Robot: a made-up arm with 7 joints. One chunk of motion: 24 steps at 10 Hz.
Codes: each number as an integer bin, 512 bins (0 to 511) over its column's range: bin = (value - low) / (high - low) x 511, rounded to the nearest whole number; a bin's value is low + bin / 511 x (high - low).
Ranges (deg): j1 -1.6..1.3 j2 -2.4..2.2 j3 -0.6..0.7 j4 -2.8..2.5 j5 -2.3..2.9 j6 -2.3..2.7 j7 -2..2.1
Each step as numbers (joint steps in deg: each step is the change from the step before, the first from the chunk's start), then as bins.
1 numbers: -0.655 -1.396 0.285 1.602 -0.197 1.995 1.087
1 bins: 167 112 348 424 207 439 385
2 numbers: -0.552 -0.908 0.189 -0.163 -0.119 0.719 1.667
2 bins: 185 166 310 254 214 309 457
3 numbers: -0.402 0.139 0.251 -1.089 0.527 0.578 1.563
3 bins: 211 282 335 165 278 294 444
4 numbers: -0.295 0.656 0.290 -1.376 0.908 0.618 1.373
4 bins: 230 339 350 137 315 298 420
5 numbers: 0.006 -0.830 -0.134 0.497 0.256 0.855 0.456
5 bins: 283 174 183 318 251 322 306
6 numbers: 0.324 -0.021 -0.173 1.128 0.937 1.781 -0.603
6 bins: 339 264 168 379 318 417 174
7 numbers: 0.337 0.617 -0.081 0.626 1.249 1.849 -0.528
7 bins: 341 335 204 330 349 424 183
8 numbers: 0.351 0.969 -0.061 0.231 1.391 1.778 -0.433
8 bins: 344 374 212 292 363 417 195
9 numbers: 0.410 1.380 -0.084 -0.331 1.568 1.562 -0.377
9 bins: 354 420 203 238 380 395 202
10 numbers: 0.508 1.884 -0.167 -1.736 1.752 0.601 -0.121
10 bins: 371 476 170 103 398 296 234
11 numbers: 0.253 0.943 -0.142 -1.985 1.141 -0.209 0.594
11 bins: 327 371 180 79 338 214 323
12 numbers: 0.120 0.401 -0.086 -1.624 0.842 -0.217 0.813
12 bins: 303 311 202 113 309 213 351
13 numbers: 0.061 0.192 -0.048 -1.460 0.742 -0.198 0.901
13 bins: 293 288 217 129 299 215 362
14 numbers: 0.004 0.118 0.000 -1.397 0.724 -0.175 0.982
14 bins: 283 280 236 135 297 217 372
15 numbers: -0.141 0.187 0.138 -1.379 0.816 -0.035 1.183
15 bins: 257 287 290 137 306 231 397
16 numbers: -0.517 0.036 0.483 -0.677 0.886 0.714 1.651
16 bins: 191 271 426 205 313 308 455
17 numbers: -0.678 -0.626 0.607 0.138 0.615 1.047 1.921
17 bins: 162 197 474 283 286 342 489
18 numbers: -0.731 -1.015 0.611 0.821 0.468 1.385 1.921
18 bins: 153 154 476 349 272 377 489
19 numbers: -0.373 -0.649 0.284 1.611 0.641 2.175 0.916
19 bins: 216 195 347 425 289 457 363
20 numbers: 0.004 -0.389 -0.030 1.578 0.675 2.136 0.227
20 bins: 283 223 224 422 292 453 278
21 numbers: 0.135 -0.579 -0.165 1.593 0.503 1.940 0.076
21 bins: 306 202 171 424 275 433 259
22 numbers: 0.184 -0.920 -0.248 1.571 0.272 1.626 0.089
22 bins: 314 164 138 421 253 401 260
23 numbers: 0.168 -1.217 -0.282 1.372 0.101 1.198 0.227
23 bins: 312 131 125 402 236 357 278
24 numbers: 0.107 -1.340 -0.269 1.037 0.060 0.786 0.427
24 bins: 301 118 130 370 232 315 302
